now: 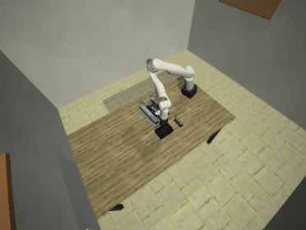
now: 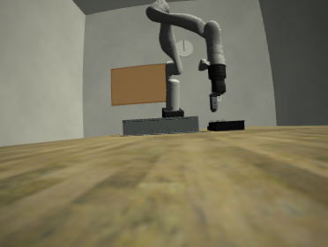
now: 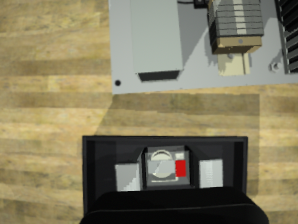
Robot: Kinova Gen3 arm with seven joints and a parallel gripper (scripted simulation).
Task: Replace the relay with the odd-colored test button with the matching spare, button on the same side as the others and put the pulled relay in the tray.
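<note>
My gripper is now 4 cm to the right of the black tray and 9 cm above it. Round my hand: spare relay 19 cm behind, 5 cm to the left, 8 cm below.
</note>
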